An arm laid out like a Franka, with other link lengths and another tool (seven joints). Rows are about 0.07 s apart.
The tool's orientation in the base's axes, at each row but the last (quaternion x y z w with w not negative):
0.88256 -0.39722 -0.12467 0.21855
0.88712 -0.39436 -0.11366 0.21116
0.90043 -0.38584 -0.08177 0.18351
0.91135 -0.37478 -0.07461 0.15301
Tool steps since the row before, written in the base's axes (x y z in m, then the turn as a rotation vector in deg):
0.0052 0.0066 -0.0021 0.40 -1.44 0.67
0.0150 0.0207 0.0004 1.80 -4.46 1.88
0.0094 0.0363 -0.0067 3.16 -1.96 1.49
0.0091 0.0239 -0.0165 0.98 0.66 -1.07
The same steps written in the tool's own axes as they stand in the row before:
-0.0015 -0.0083 -0.0021 1.32 0.91 -0.33
-0.0055 -0.0220 -0.0118 4.46 2.37 -1.06
-0.0198 -0.0319 -0.0063 3.59 -0.27 -1.76
-0.0101 -0.0276 0.0079 0.25 -1.45 0.62

